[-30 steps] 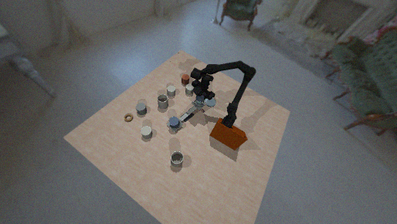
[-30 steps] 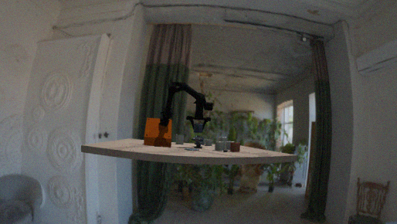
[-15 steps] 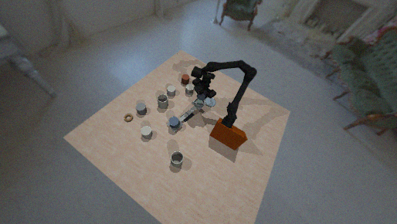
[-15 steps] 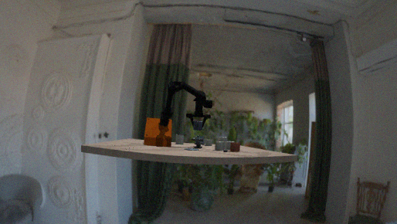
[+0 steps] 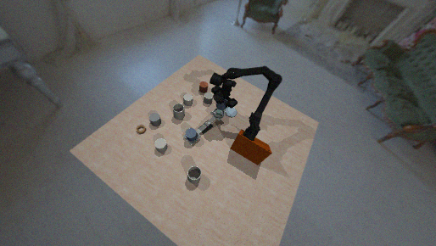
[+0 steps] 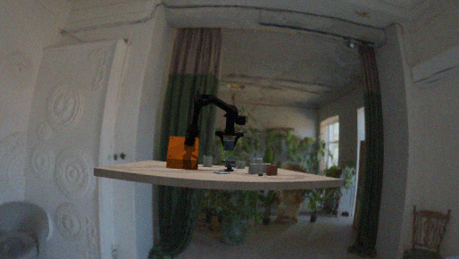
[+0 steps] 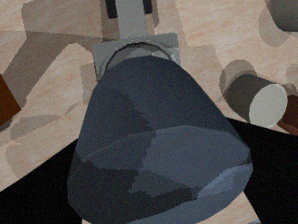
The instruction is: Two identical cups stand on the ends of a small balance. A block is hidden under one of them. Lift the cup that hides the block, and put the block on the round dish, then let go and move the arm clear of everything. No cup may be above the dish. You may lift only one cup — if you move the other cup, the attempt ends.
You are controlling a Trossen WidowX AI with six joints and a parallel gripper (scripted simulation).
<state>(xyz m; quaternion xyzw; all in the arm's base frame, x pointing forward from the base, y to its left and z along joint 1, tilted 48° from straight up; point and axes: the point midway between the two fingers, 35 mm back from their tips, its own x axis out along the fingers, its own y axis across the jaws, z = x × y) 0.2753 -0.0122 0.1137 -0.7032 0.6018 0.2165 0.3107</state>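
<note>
Right now the grey balance is 10 mm ahead of my gripper tip, 130 mm to the left of it and 130 mm below it. From my gripper tip the other things lie so: blue-grey cup: 20 mm ahead, 290 mm to the left, 110 mm below; then red-brown cup: 280 mm ahead, 110 mm to the right, 130 mm below.
</note>
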